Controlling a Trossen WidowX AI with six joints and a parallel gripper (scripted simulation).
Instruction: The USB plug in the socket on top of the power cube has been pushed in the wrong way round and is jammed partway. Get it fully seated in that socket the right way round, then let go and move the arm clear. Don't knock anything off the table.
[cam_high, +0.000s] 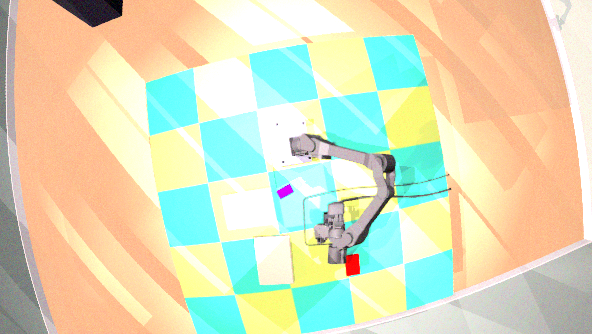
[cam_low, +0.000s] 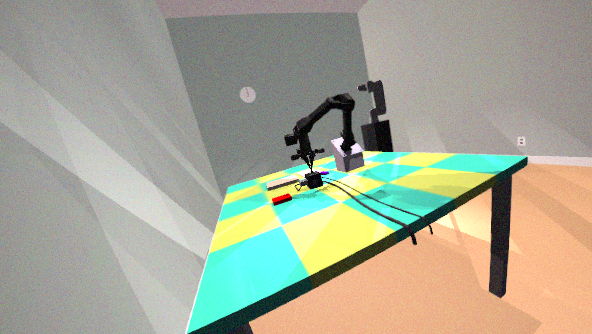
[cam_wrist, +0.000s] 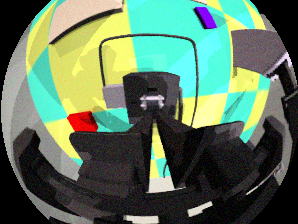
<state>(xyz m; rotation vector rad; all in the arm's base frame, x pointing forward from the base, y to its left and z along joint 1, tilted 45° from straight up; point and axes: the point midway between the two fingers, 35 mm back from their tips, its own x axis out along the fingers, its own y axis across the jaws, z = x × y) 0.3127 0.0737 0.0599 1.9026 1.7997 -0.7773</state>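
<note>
Now: gripper tip 20 mm above the USB plug. Also, from my gripper tip: red block 210 mm ahead, 100 mm below, 50 mm to the left; then magenta piece 170 mm to the right, 150 mm behind, 100 mm below; then long white bar 270 mm to the right, 130 mm ahead, 90 mm below.
</note>
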